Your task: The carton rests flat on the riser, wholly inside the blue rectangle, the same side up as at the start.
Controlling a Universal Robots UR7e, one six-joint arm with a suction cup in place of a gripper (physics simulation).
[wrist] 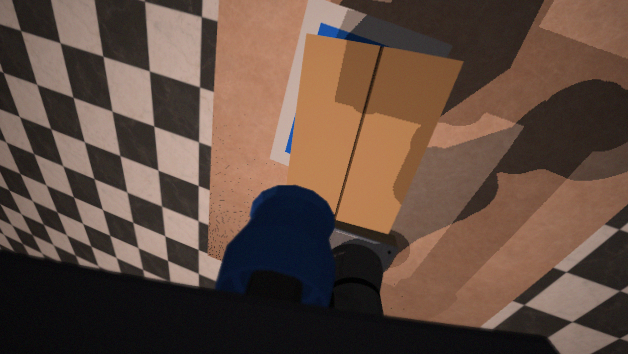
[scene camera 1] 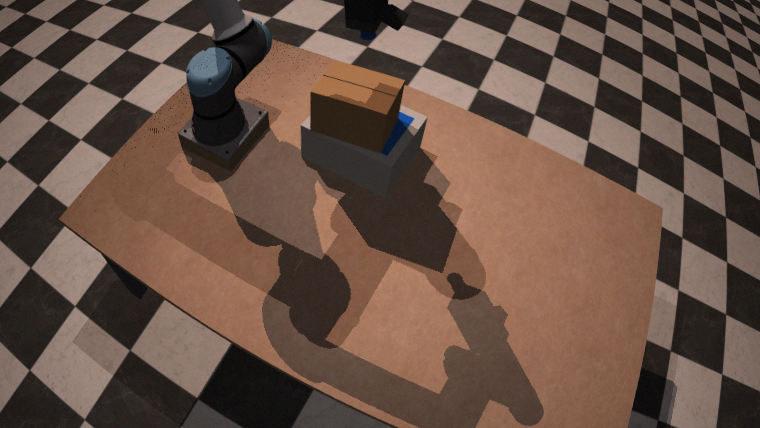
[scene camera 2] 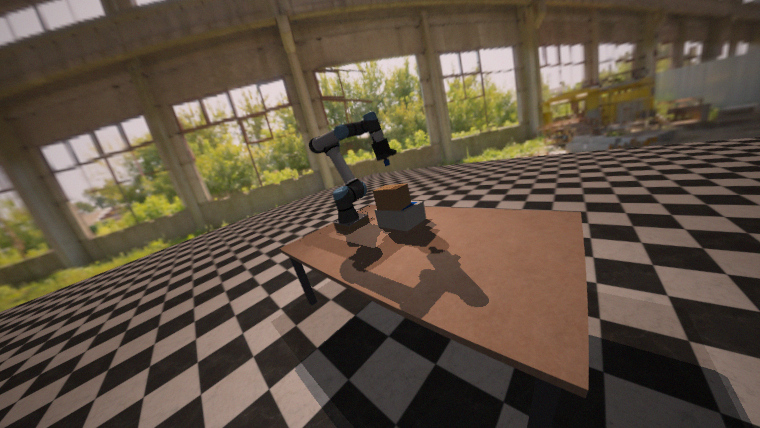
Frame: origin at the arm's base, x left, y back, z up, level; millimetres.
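Seen in the pictures: hand, tool point: (wrist: 291,221) (scene camera 1: 368,34) (scene camera 2: 387,165); arm's base, link origin: (wrist: 352,266) (scene camera 1: 218,123) (scene camera 2: 348,218).
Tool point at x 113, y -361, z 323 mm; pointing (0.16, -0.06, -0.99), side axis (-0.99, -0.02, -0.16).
Offsets run from my tool point to a thing's top centre. Level surfaces: height alone.
A brown carton @(dx -24, dy +1, dz -133 mm) (scene camera 1: 348,114) (scene camera 2: 391,197) (wrist: 325,100) sits on the grey riser @(dx +0, dy -17, dz -263 mm) (scene camera 1: 345,152) (scene camera 2: 401,219) (wrist: 325,12) and looks flat, its seamed face up. The blue rectangle @(dx +0, dy -17, dz -263 mm) (scene camera 1: 405,118) (scene camera 2: 412,204) (wrist: 330,30) shows beside the carton's right side in scene camera 1, and as strips at the top and left in the wrist view. No blue shows along the carton's near long side, which stands close to the riser's edge; the rest is hidden under the carton. My gripper (scene camera 1: 367,35) (scene camera 2: 386,162) (wrist: 292,205), a blue suction cup, is open, high above the carton and apart from it.
The arm's base (scene camera 1: 227,139) (scene camera 2: 351,222) stands on the brown table @(dz -383 mm) (scene camera 1: 558,239) (scene camera 2: 531,265) close to the left of the riser in scene camera 1. Shadows of the arm, carton and riser lie across the table.
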